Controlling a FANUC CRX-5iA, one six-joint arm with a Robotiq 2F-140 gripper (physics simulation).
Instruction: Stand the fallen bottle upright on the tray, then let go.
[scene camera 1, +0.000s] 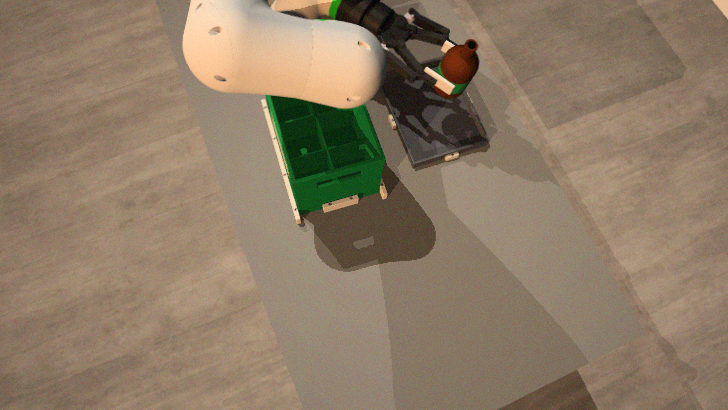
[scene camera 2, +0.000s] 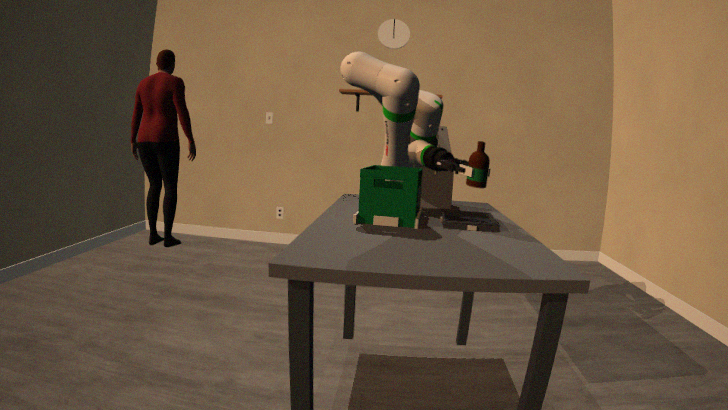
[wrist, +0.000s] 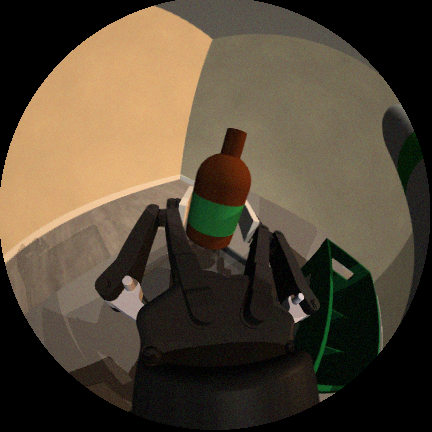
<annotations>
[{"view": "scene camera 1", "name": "gripper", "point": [462, 76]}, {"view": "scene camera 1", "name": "brown bottle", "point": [460, 63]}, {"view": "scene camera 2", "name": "brown bottle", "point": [479, 160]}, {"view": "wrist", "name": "gripper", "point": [215, 200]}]
</annotations>
